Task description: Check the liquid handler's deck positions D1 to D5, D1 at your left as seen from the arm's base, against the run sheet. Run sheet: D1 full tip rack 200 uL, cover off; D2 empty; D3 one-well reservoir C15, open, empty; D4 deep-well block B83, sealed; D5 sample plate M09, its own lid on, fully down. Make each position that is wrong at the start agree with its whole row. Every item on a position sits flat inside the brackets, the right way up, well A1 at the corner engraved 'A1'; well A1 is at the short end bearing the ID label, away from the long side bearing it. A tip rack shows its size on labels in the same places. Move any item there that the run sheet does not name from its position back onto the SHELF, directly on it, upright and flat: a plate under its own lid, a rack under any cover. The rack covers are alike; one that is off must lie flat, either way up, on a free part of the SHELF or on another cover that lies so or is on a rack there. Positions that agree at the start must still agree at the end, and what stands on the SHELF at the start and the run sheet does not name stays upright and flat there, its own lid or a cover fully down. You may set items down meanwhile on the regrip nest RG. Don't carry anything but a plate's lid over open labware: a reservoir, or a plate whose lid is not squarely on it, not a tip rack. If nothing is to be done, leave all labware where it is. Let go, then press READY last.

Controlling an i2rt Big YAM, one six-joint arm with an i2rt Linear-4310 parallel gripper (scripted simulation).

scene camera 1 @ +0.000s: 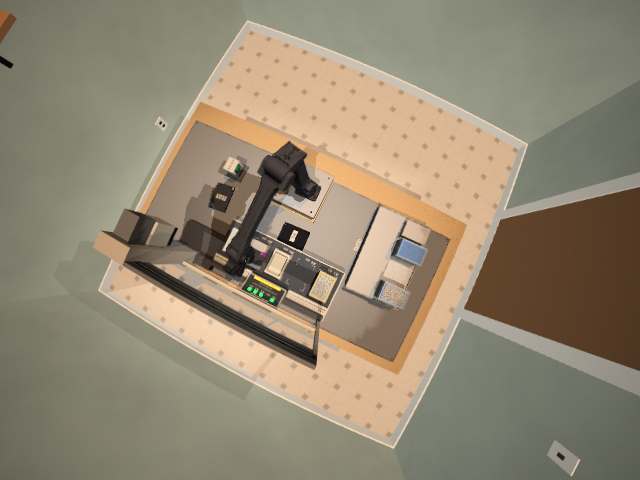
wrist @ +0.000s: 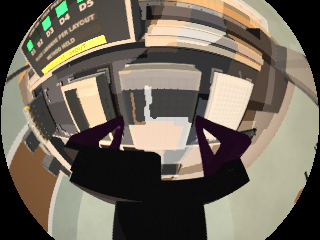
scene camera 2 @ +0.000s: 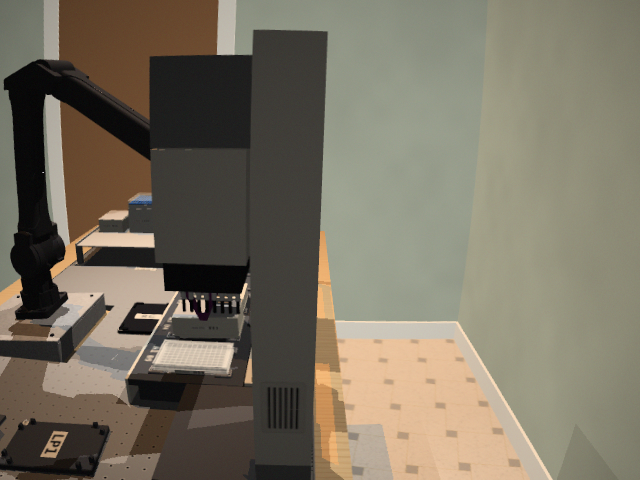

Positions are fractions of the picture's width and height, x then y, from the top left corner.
Labels:
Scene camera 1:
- shelf: 0.58,0.57
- handler's tall column: 0.17,0.51
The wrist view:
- my gripper: 0.50,0.50
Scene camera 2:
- shelf: 0.20,0.50
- handler's tall column: 0.45,0.18
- pipetting head: 0.31,0.41
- regrip nest: 0.21,0.68

